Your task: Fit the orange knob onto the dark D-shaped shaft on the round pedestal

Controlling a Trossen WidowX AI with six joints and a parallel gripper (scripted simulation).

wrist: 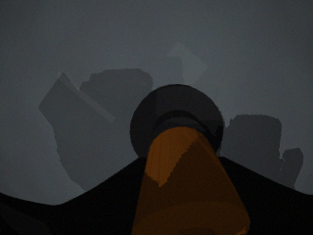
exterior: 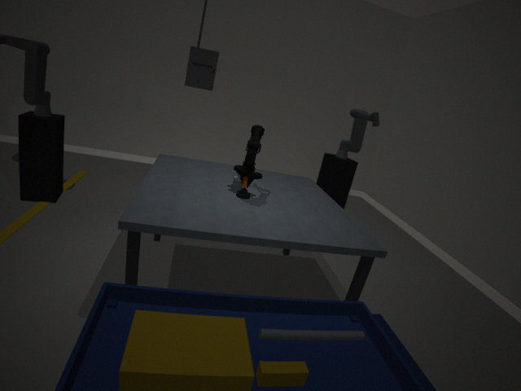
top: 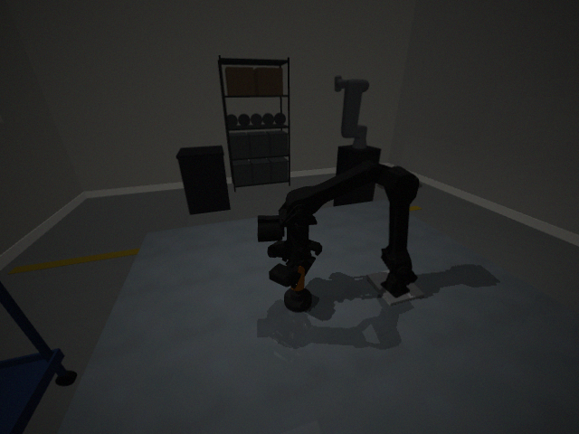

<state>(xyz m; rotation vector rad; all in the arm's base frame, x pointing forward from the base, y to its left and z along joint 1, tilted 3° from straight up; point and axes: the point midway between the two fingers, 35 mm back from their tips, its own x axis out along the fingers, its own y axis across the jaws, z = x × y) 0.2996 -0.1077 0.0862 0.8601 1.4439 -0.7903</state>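
My gripper tip is 2 cm below the orange knob. The rest, counted from my gripper tip: dark round pedestal: 4 cm below.
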